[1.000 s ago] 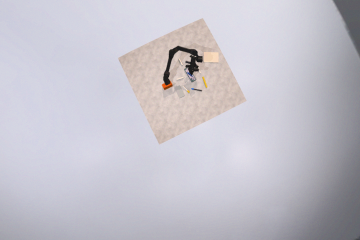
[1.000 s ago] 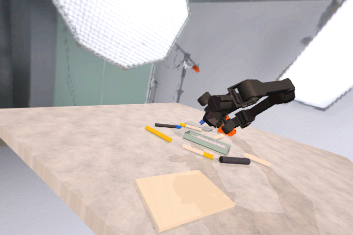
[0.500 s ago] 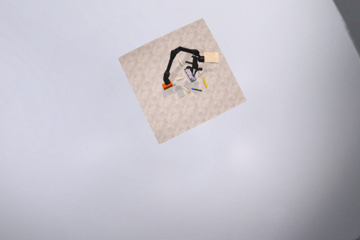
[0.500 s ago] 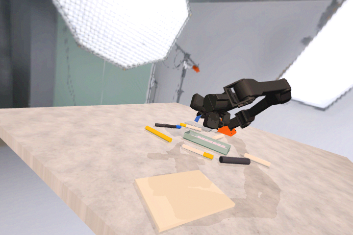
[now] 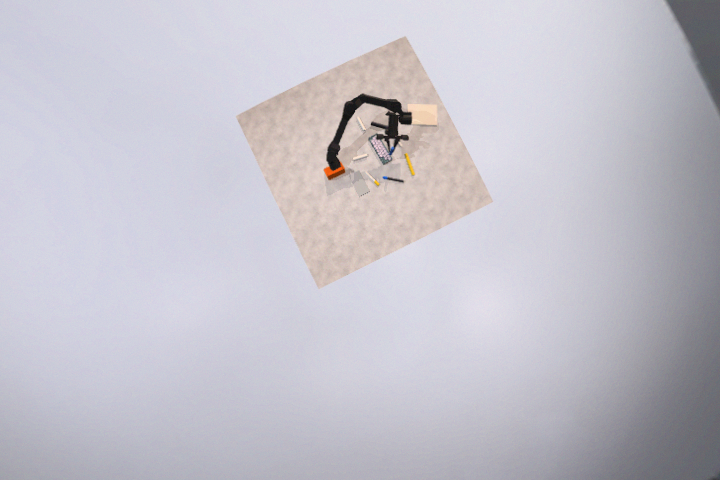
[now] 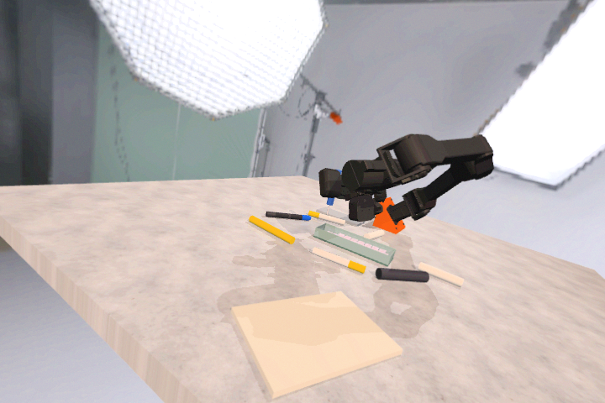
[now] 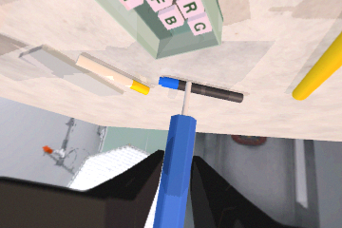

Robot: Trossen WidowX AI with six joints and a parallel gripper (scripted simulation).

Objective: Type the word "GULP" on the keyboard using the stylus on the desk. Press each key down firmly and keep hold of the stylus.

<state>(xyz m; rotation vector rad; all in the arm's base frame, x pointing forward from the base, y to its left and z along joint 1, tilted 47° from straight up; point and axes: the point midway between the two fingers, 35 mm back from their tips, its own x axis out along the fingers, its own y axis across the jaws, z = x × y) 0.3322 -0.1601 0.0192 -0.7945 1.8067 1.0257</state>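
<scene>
My gripper tip is now 70 mm short of the black cylinder, 220 mm to the right of it and 110 mm above it. Round my gripper tip: blue stylus 10 mm below; yellow stick 100 mm ahead, 100 mm to the right, 110 mm below; grey flat block 250 mm behind, 30 mm to the right, 120 mm below.
</scene>
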